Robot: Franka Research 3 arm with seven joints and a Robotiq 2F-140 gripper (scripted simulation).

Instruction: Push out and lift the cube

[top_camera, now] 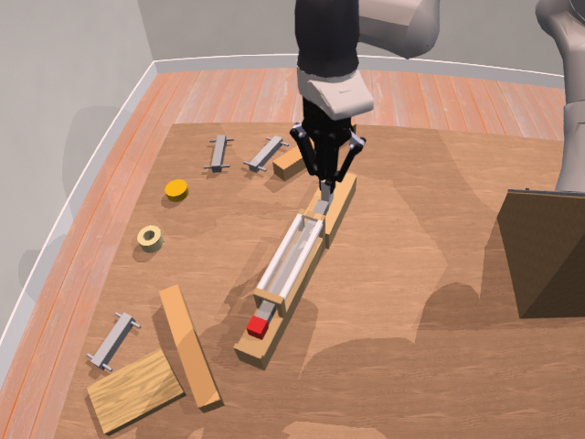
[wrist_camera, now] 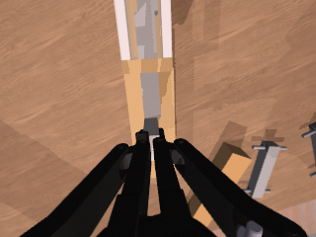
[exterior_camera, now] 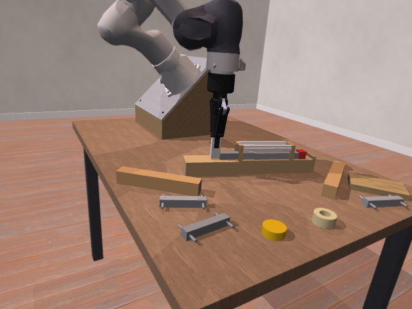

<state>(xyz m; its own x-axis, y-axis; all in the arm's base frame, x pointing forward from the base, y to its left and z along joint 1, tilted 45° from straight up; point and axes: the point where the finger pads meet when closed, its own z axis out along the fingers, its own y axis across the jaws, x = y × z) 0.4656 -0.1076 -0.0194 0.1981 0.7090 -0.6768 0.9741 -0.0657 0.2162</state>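
Right now my hand is 6 cm short of the red cube, 28 cm to the right of it and 2 cm above it. Round my hand: wooden channel base (3 cm ahead, 15 cm to the left, 2 cm below); grey rod (5 cm ahead, 19 cm to the left, 3 cm below); yellow disc (33 cm ahead, 2 cm to the right, 7 cm below).
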